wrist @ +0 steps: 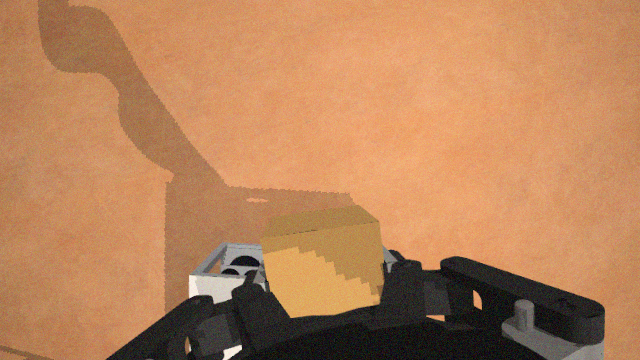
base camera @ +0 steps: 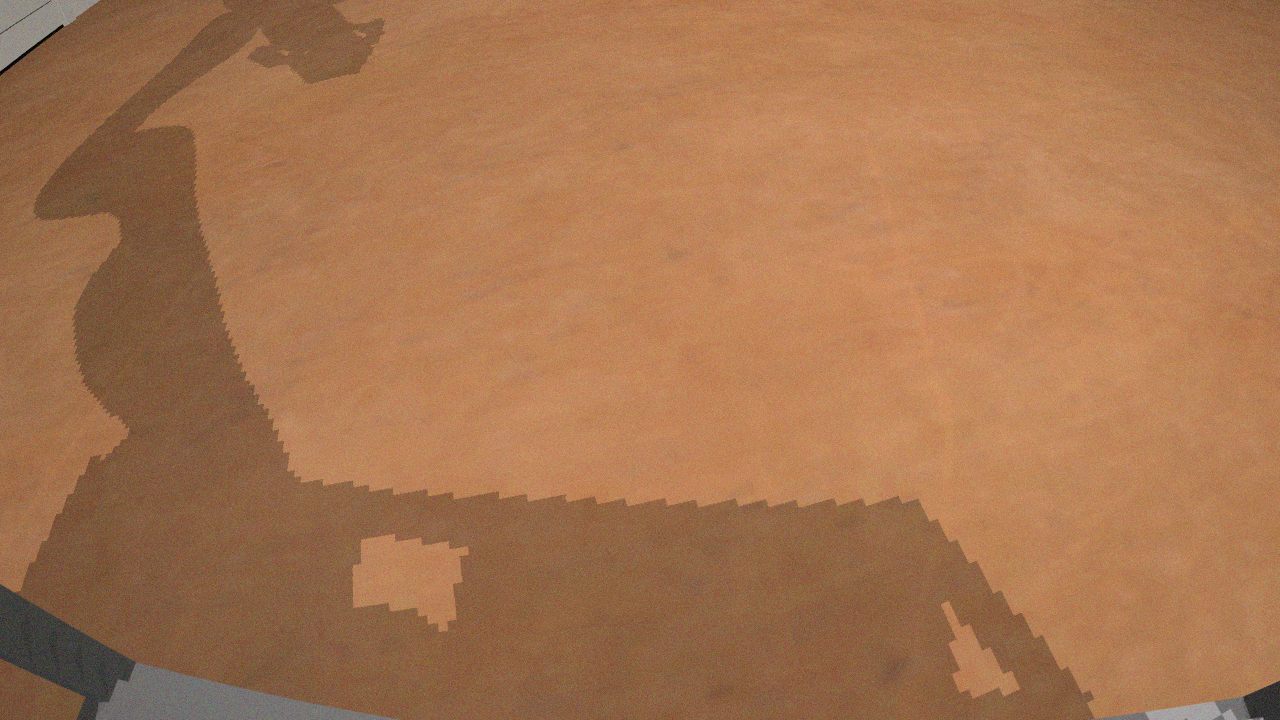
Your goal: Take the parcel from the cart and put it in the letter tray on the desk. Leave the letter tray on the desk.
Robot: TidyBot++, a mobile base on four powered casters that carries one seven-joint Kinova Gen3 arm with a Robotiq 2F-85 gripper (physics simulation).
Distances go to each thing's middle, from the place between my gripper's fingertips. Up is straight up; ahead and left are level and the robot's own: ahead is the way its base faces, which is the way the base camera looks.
My gripper is now 10 mm below the tan cardboard parcel [wrist: 326,262].
